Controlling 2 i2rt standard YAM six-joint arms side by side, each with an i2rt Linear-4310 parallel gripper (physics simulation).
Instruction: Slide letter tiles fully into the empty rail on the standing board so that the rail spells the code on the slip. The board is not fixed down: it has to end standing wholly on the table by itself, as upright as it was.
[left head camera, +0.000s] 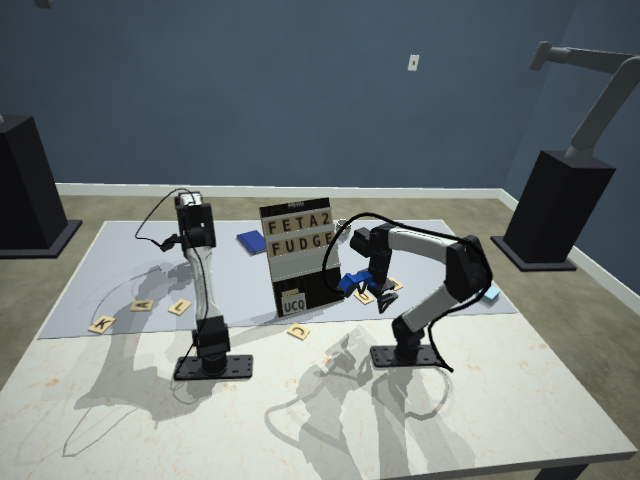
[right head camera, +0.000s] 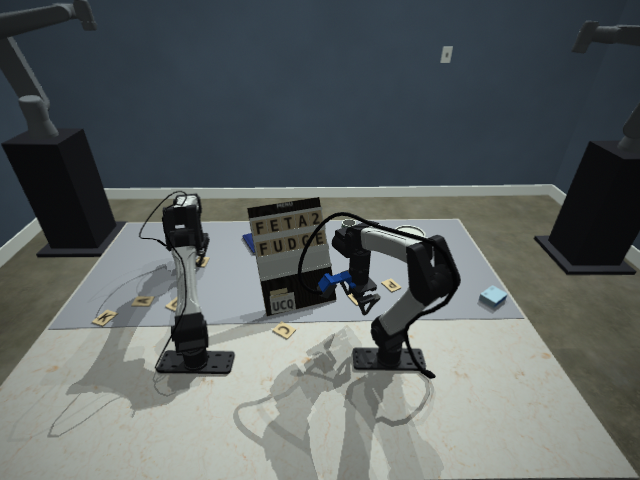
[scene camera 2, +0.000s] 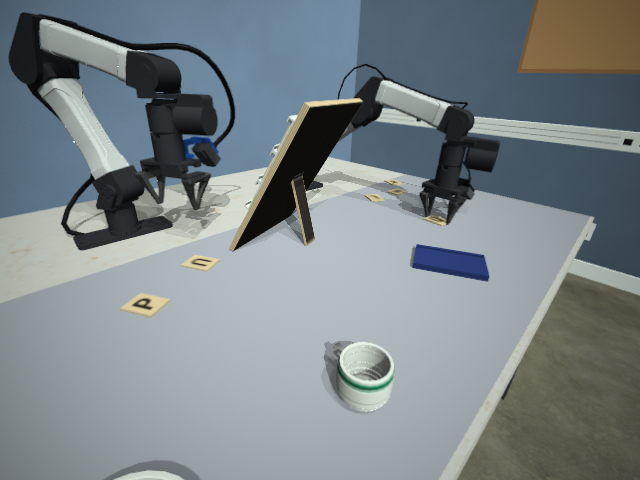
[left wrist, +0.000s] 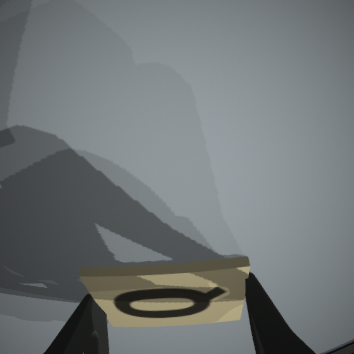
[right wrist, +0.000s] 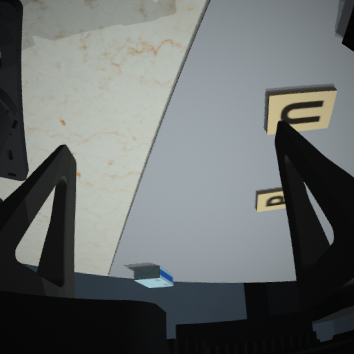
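Where they show: left gripper, fingertip midpoint: (right head camera: 200, 262) (scene camera 2: 437, 220) (left wrist: 168, 293); right gripper, fingertip midpoint: (left head camera: 370, 303) (right head camera: 356, 304) (scene camera 2: 178, 206) (right wrist: 169, 140); left arm's base, link origin: (left head camera: 215, 368) (right head camera: 197, 363); right arm's base, link origin: (left head camera: 404, 356) (right head camera: 388, 360) (scene camera 2: 126, 233).
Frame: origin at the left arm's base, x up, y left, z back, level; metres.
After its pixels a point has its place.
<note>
The board (left head camera: 310, 294) {x 0.048, y -0.274, z -0.240 m} (right head camera: 305, 294) {x 0.044, y -0.292, z -0.244 m} (scene camera 2: 310, 149) {x 0.216, y -0.252, z -0.357 m} stands tilted back on its strut; its slip (left head camera: 294, 304) {x 0.033, y -0.222, z -0.210 m} (right head camera: 282, 303) {x 0.034, y -0.219, z -0.209 m} reads UCQ. Its third rail (left head camera: 305, 264) {x 0.135, y -0.255, z -0.286 m} (right head camera: 289, 263) {x 0.140, y -0.239, z -0.284 m} is empty, below FETA2 and FUDGE. My left gripper (scene camera 2: 437, 219) {x 0.003, y 0.119, z -0.464 m} (left wrist: 168, 293) {x 0.003, y 0.119, z -0.464 m} is shut on the Q tile (scene camera 2: 435, 220) {x 0.006, y 0.108, z -0.465 m} (left wrist: 162, 304) {x 0.006, y 0.117, z -0.461 m}, a finger against each side edge, low over the mat. The U tile (left head camera: 363, 297) {x 0.006, y -0.464, z -0.272 m} (scene camera 2: 200, 262) {x 0.006, y -0.468, z -0.277 m} (right wrist: 305, 110) {x 0.006, y -0.463, z -0.277 m} lies flat beside the board. The C tile (left head camera: 298, 331) {x 0.005, y -0.231, z -0.121 m} (right head camera: 283, 330) {x 0.005, y -0.230, z -0.121 m} lies in front of it. My right gripper (scene camera 2: 178, 204) {x 0.086, y -0.452, z -0.156 m} (right wrist: 169, 140) {x 0.086, y -0.452, z -0.156 m} is open and empty, above the table near the U tile.
Tiles K (left head camera: 101, 324) {x 0.006, y 0.337, z -0.163 m}, A (left head camera: 141, 305) {x 0.006, y 0.250, z -0.241 m} and L (left head camera: 179, 306) {x 0.006, y 0.137, z -0.234 m} lie at the left in the left head camera. The P tile (right head camera: 391, 285) {x 0.006, y -0.592, z -0.343 m} (scene camera 2: 145, 304) {x 0.006, y -0.593, z -0.348 m} lies beyond the U tile. A blue book (scene camera 2: 449, 262) {x 0.014, y -0.095, z -0.609 m}, a cup (scene camera 2: 365, 382) {x 0.056, y -0.479, z -0.706 m} and a light-blue block (right head camera: 492, 296) {x 0.027, y -0.915, z -0.272 m} are on the mat.
</note>
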